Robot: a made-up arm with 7 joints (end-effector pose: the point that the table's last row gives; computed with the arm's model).
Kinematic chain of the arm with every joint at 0, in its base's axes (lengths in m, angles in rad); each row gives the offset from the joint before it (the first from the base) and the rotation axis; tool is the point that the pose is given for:
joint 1: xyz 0 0.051 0 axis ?
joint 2: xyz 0 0.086 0 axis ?
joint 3: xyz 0 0 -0.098 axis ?
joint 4: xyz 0 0 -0.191 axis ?
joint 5: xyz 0 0 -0.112 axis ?
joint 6: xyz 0 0 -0.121 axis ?
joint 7: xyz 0 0 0 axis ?
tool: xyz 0 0 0
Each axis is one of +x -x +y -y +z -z.
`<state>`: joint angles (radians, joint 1 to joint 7).
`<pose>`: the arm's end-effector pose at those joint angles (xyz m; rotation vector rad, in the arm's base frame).
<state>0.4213 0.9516 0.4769 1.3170 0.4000 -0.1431 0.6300</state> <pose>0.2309 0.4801 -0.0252 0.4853 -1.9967 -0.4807</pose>
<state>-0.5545 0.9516 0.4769 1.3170 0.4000 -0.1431 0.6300</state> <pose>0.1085 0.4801 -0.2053 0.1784 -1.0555 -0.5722</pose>
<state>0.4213 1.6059 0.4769 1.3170 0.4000 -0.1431 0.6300</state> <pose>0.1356 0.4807 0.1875 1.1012 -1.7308 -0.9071</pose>
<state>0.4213 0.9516 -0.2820 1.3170 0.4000 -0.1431 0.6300</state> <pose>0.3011 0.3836 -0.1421 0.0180 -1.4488 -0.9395</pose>
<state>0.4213 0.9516 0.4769 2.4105 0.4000 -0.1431 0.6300</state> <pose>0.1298 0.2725 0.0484 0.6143 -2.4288 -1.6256</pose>
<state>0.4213 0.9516 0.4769 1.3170 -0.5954 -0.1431 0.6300</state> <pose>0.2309 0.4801 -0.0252 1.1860 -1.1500 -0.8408</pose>
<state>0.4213 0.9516 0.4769 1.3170 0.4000 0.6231 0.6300</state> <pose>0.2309 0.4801 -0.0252 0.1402 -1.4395 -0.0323</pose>
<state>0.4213 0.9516 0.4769 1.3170 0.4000 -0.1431 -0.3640</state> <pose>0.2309 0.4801 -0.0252 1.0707 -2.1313 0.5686</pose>
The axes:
joint 1: -y
joint 2: +x
joint 3: +z
joint 4: -y
joint 5: +z
joint 6: +y
joint 7: -x

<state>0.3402 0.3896 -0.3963 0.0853 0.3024 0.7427 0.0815</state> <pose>0.1791 0.3279 -0.4511 0.2852 0.3321 0.1066</pose>
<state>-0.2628 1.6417 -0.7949 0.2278 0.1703 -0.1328 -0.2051</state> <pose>0.0354 0.6543 -0.0105 1.5098 0.3611 -0.9783</pose>
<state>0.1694 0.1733 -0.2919 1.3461 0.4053 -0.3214 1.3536</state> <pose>0.2729 0.1314 -0.3054 -1.2827 -1.5123 -1.2006</pose>
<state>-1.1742 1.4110 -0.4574 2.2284 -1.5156 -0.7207 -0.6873</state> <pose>-0.0318 0.2688 -0.1927 -0.9839 -1.8934 -2.0536</pose>
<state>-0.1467 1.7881 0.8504 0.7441 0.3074 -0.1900 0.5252</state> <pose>0.1344 0.5610 0.1976 1.2756 -1.3839 -0.5346</pose>
